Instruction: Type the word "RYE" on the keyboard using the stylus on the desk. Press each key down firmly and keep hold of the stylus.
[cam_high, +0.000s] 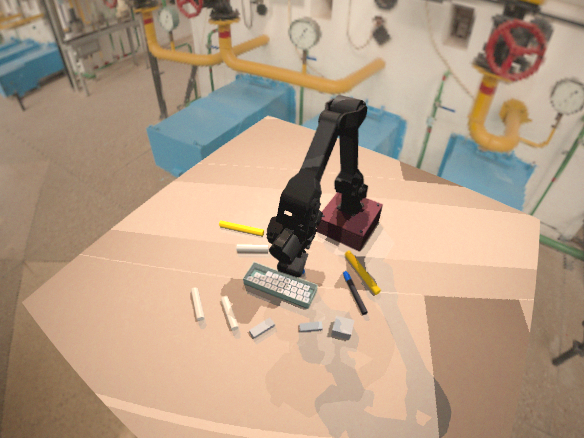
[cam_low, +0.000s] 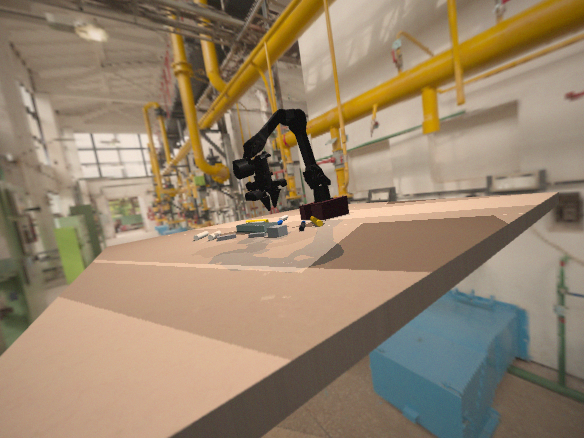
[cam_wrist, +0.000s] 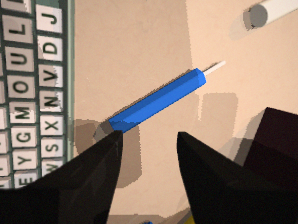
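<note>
Now: gripper tip 4 cm past the blue stylus, 4 cm to the left of it and 6 cm above it. From my gripper tip the other things lie so: grey block (8 cm ahead, 21 cm to the left, 6 cm below).
</note>
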